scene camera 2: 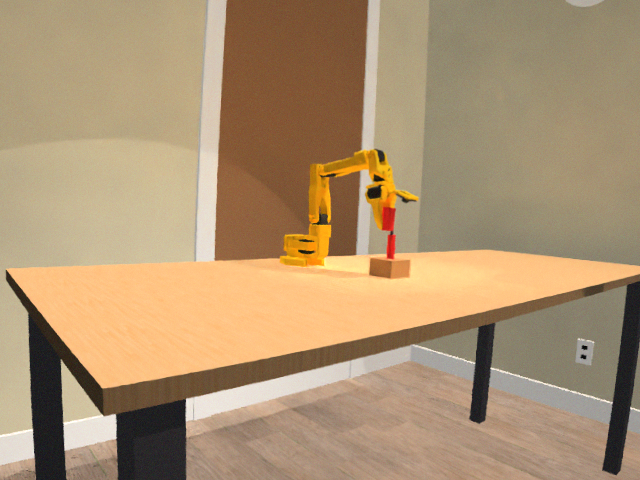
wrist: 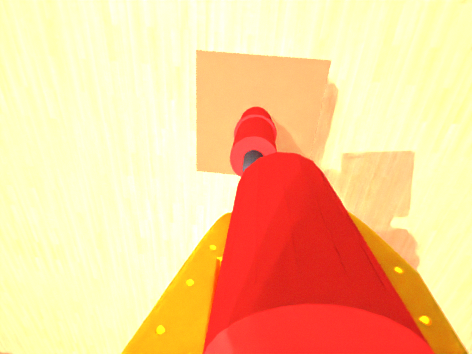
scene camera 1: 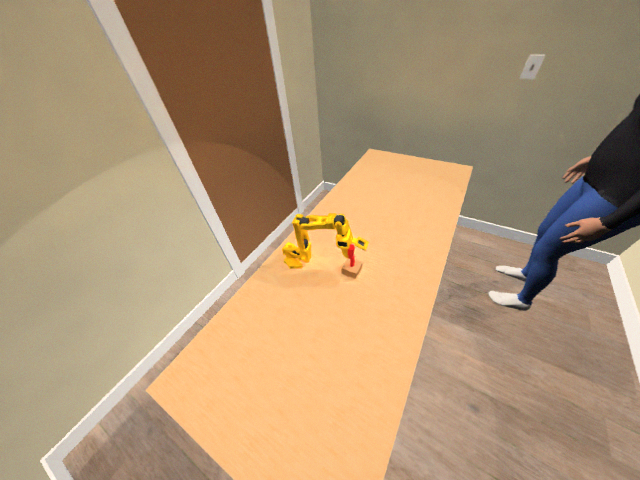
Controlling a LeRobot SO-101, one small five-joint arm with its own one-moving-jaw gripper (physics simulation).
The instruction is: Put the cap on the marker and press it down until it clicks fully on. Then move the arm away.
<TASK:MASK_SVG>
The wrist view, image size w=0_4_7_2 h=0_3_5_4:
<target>red cap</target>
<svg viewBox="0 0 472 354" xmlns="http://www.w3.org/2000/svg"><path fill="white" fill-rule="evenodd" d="M245 169L236 191L203 354L434 354L326 176L312 160L297 153L276 152L258 158Z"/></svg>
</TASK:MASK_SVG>
